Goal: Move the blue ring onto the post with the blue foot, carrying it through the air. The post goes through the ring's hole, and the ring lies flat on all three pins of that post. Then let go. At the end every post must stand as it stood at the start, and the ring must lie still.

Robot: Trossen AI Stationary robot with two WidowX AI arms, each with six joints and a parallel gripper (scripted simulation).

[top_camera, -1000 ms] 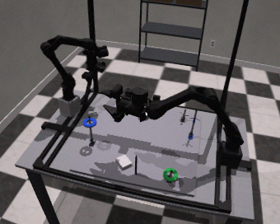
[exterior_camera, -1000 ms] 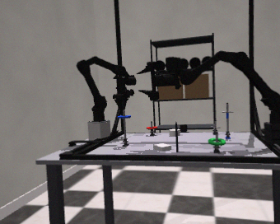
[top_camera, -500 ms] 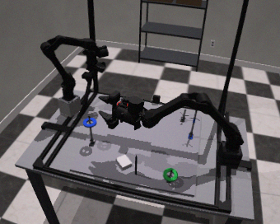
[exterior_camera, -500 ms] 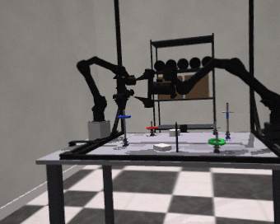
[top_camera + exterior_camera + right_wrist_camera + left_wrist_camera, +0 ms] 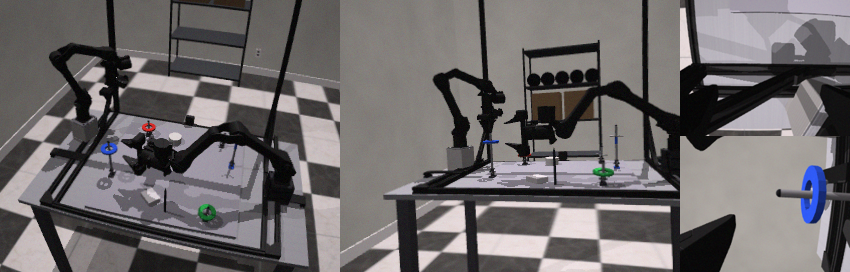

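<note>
The blue ring is 11 cm to the right of my left hand, 4 cm below it and 1 cm behind it. The rest, counted from my left hand: white block: 18 cm below, 12 cm to the left, 4 cm ahead.
My right gripper is now 32 cm short of the blue ring, 18 cm to the right of it and 5 cm above it. From my right hand the other things lie so: white block 38 cm ahead, 40 cm to the left, 20 cm below.
</note>
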